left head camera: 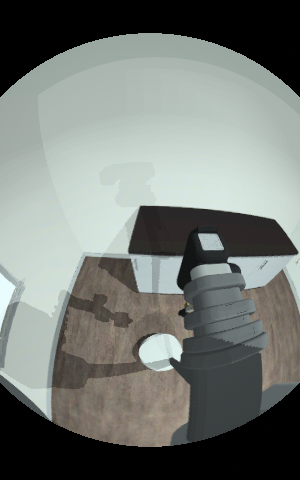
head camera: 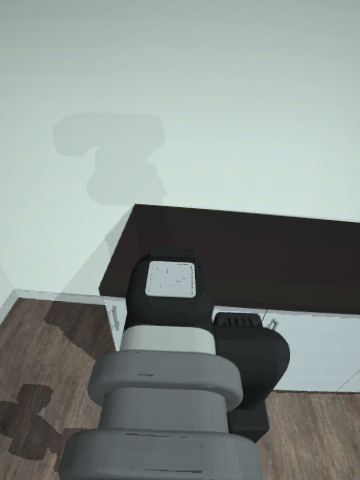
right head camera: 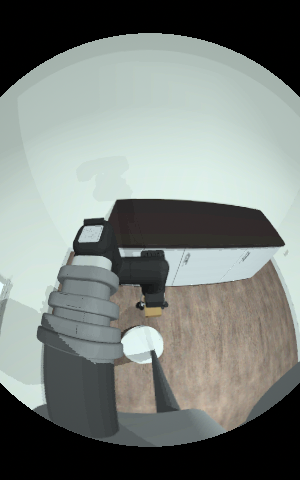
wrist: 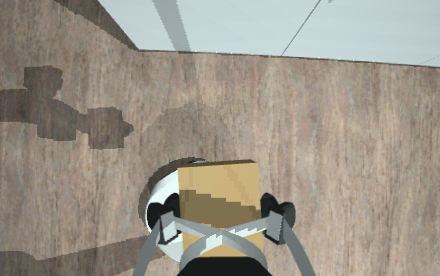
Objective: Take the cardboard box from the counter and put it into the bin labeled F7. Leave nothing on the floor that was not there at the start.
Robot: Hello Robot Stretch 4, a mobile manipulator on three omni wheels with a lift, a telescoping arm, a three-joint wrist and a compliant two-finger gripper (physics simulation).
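Where they show: gripper, fingertip midpoint: (wrist: 220, 209); robot's base, link origin: (left head camera: 159, 350) (right head camera: 142, 343).
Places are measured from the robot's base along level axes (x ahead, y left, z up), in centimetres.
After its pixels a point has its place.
The tan cardboard box (right head camera: 153, 311) {x 18.5, y -9.2, z 103.6 cm} (wrist: 218, 182) {x 24.9, y -8.5, z 103.6 cm} is between the two fingertips in the wrist view, with a finger pad against each side. My gripper (right head camera: 152, 304) {x 21.7, y -8.7, z 98.6 cm} (wrist: 220, 209) {x 21.7, y -8.7, z 98.6 cm} is shut on it and holds it in the air, in front of the counter's white doors and above the floor. In the left head camera view the arm hides most of the gripper and box. The counter (head camera: 280, 260) {x 84.7, y -43.8, z 88.2 cm} (left head camera: 170, 227) {x 89.2, y -5.6, z 88.2 cm} (right head camera: 200, 225) {x 81.7, y -51.0, z 88.1 cm} has a dark top and stands against the wall. The bin labeled F7 does not show in these views.
A round white object (left head camera: 159, 352) {x -0.5, y 1.0, z 18.7 cm} (right head camera: 142, 345) {x -1.0, y -0.7, z 18.7 cm} (wrist: 156, 197) {x 7.5, y 15.9, z 18.6 cm} stands on the wood floor (left head camera: 110, 405) {x -80.0, y 49.1, z -2.9 cm} (right head camera: 225, 350) {x -27.7, y -95.0, z -2.8 cm} (wrist: 350, 175) {x 13.0, y -70.7, z -2.8 cm} near the robot's base, partly behind the box in the wrist view. A pale wall (head camera: 225, 100) {x 127.9, y -18.9, z 139.9 cm} rises behind the counter.
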